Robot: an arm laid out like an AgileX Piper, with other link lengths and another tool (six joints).
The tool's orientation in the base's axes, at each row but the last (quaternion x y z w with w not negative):
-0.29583 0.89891 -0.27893 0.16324
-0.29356 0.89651 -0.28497 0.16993
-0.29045 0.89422 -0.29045 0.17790
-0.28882 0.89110 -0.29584 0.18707
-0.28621 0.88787 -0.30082 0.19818
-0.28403 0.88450 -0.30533 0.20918
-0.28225 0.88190 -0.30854 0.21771
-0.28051 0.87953 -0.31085 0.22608
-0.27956 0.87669 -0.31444 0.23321
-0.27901 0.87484 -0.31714 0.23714
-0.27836 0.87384 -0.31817 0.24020
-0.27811 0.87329 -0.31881 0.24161
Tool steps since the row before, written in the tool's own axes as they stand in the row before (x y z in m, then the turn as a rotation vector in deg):
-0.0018 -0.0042 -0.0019 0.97 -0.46 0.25
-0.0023 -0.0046 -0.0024 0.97 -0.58 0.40
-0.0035 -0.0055 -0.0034 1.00 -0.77 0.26
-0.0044 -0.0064 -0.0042 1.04 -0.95 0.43
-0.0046 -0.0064 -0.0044 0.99 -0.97 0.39
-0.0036 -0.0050 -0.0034 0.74 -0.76 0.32
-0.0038 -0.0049 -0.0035 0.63 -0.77 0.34
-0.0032 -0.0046 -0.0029 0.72 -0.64 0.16
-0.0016 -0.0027 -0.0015 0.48 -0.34 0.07
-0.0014 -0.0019 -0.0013 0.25 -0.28 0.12
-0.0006 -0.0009 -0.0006 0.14 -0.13 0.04
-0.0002 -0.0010 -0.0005 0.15 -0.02 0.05
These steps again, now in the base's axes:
0.0024 -0.0009 0.0042 -0.43 -1.01 -0.05
0.0026 -0.0006 0.0050 -0.31 -1.15 -0.09
0.0033 0.0000 0.0066 -0.32 -1.24 0.13
0.0038 0.0003 0.0080 -0.19 -1.46 0.11
0.0037 0.0005 0.0082 -0.17 -1.42 0.16
0.0027 0.0004 0.0065 -0.10 -1.10 0.12
0.0027 0.0007 0.0066 0.00 -1.04 0.14
0.0023 0.0003 0.0059 -0.22 -0.94 0.16
0.0012 -0.0001 0.0033 -0.20 -0.55 0.07
0.0009 0.0002 0.0025 -0.02 -0.39 0.05
0.0004 0.0001 0.0012 -0.03 -0.19 0.03
0.0002 -0.0003 0.0011 -0.07 -0.13 -0.06

